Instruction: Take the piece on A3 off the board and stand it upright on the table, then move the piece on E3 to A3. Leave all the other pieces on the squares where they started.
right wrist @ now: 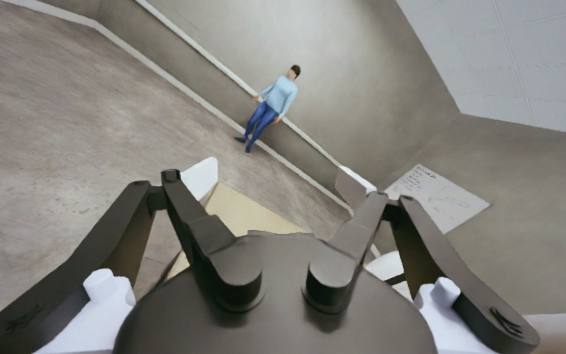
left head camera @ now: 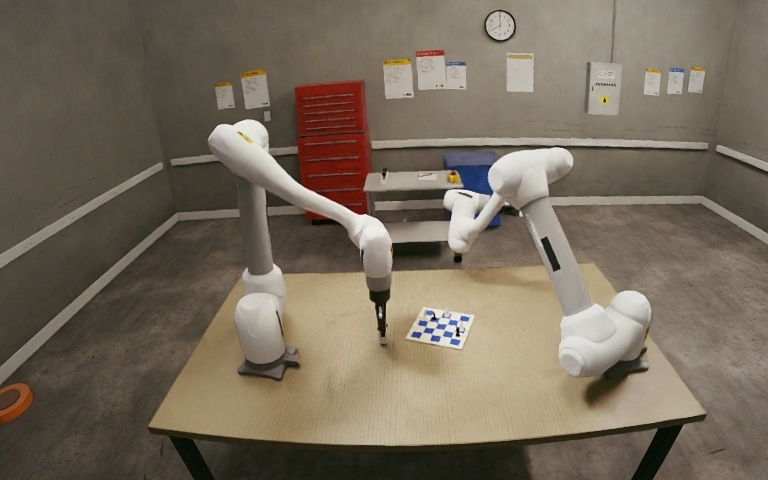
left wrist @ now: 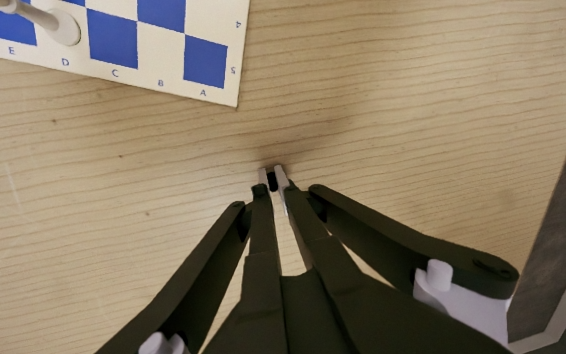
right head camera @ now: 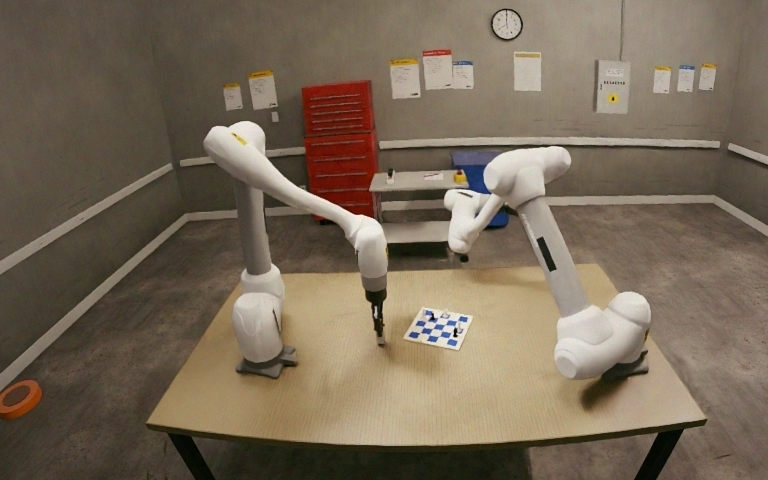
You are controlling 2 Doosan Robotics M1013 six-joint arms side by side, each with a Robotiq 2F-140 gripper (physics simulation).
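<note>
My left gripper points down, low over the table to the left of the board, and is shut on a black piece. The fingers mostly hide the piece; whether it touches the table I cannot tell. The chessboard lies flat; its A3 square bears no piece in the head views. A white piece stands on E3 at the far edge. My right gripper is open and empty, held up away from the board.
A white piece stands on D5, with a black piece on D4 beside it. Another white piece and a black piece stand at the board's right side. The wooden table carries both arms.
</note>
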